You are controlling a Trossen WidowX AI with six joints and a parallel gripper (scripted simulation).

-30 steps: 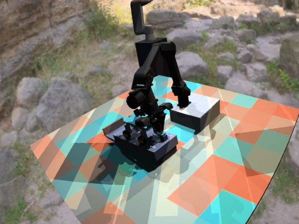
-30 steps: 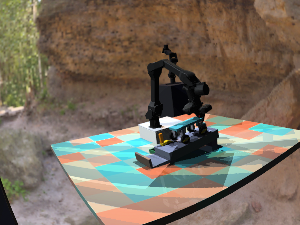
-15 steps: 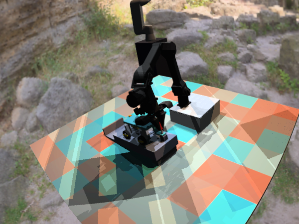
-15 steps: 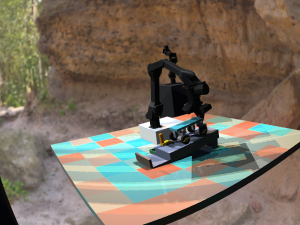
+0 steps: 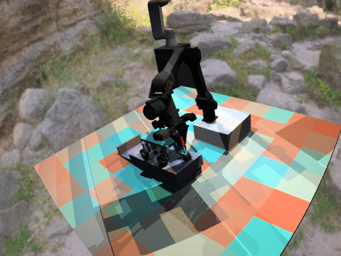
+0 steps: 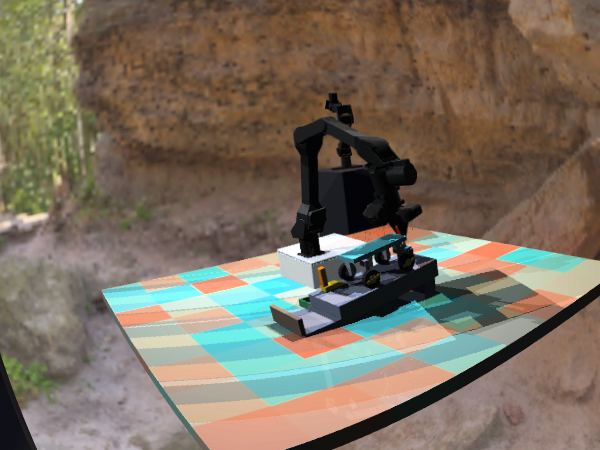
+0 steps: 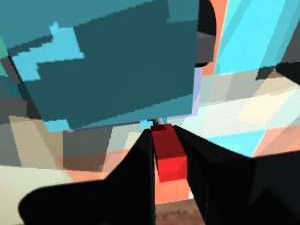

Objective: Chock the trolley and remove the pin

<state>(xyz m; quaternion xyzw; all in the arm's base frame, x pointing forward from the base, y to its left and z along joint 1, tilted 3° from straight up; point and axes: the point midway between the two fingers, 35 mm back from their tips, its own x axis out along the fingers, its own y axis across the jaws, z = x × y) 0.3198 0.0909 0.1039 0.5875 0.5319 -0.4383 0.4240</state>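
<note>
Now: gripper tip 11 cm past the green tray, 20 cm to the left of it and 16 cm above it. Also, from my gripper tip: trolley 1 cm ahead, 11 cm to the right, 4 cm below; ramp 1 cm ahead, 12 cm to the right, 10 cm below; red-headed stop pin right at my gripper tip.
</note>
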